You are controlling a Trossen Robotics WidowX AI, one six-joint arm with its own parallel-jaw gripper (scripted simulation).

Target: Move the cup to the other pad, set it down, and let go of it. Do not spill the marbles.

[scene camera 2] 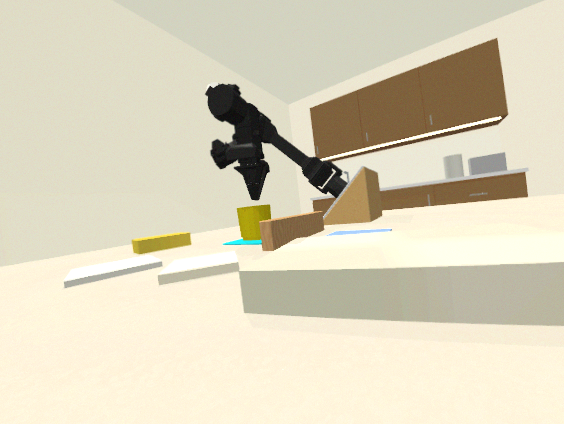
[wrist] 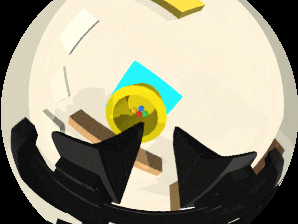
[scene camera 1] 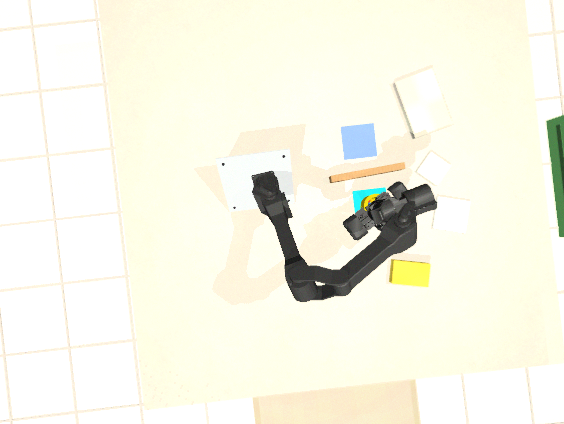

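Note:
My gripper [scene camera 2: 255,200] [wrist: 158,128] [scene camera 1: 369,211] is visible. Also visible: a wooden bar [scene camera 2: 275,233] [wrist: 93,130], a yellow cup [scene camera 2: 249,217] [wrist: 118,112] and a cyan pad [wrist: 137,73].

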